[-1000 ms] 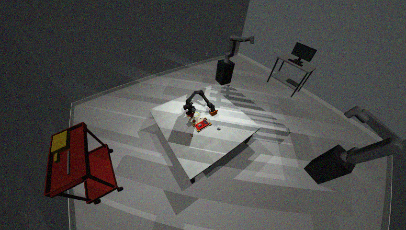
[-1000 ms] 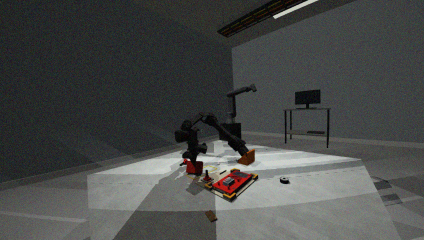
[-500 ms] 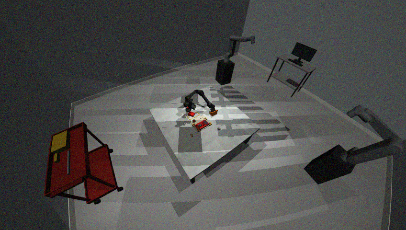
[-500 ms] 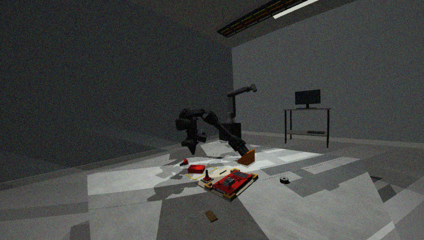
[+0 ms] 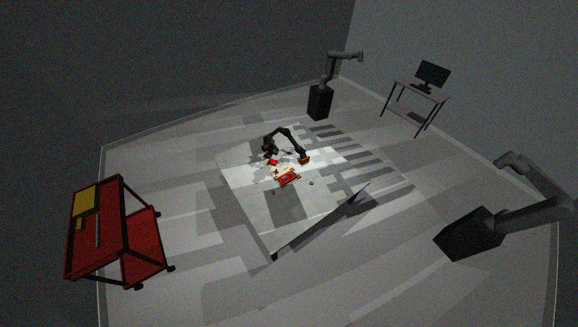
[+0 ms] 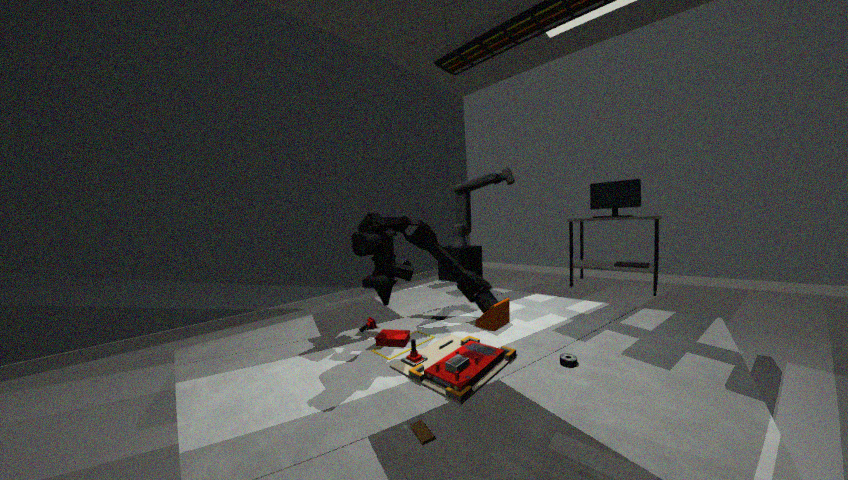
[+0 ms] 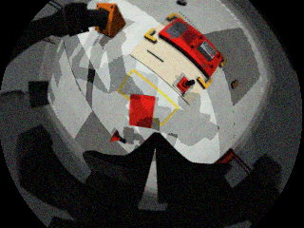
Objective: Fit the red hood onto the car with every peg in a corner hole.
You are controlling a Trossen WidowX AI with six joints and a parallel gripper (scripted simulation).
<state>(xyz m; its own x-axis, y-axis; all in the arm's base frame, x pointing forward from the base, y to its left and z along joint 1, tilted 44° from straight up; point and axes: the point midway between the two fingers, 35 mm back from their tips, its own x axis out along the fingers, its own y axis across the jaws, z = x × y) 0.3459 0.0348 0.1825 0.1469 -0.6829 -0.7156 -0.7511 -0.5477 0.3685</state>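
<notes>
Right now my gripper tip is 12 cm above the red hood, 3 cm to the left of it and 3 cm past it. From my gripper tip the other things lie so: small wooden block: 33 cm to the left, 13 cm below, 13 cm ahead; then grey engine block: 25 cm to the left, 11 cm below, 4 cm behind.
</notes>
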